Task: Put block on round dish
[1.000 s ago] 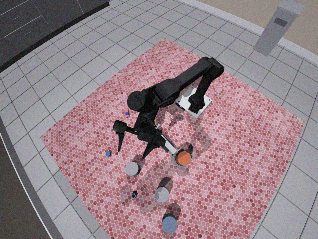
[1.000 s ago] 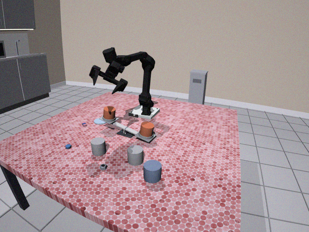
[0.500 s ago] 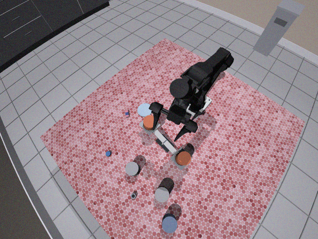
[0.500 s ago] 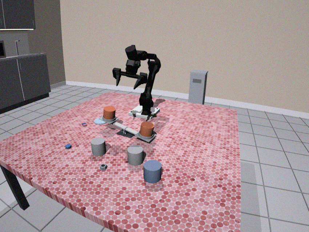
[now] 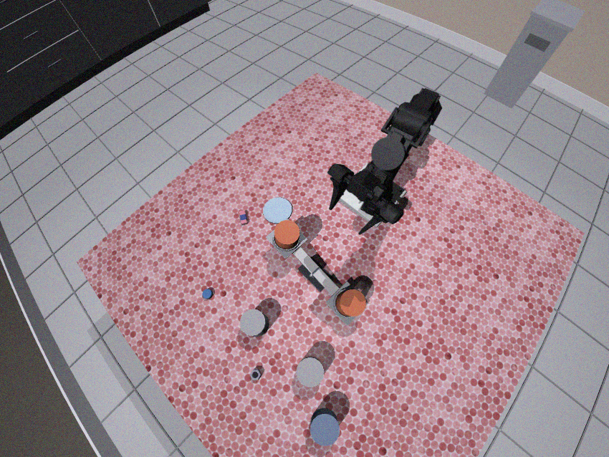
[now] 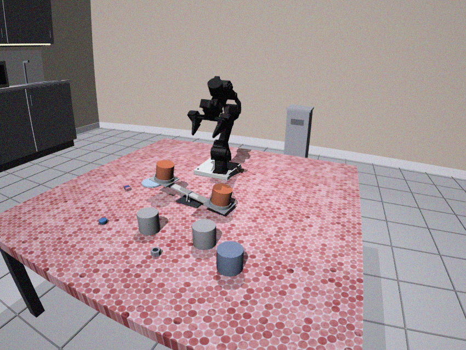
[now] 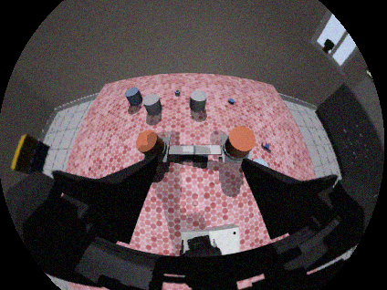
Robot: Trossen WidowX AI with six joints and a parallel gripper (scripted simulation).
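My gripper tip is now 20 cm above the grey block, 12 cm short of it and 10 cm to the right of it. From my gripper tip the other things lie so: blue-and-red piece: 34 cm to the right, 24 cm below, 4 cm ahead; then round dish: 25 cm to the right, 24 cm below, 4 cm behind; then nut: 42 cm ahead, 23 cm below, 3 cm to the right.
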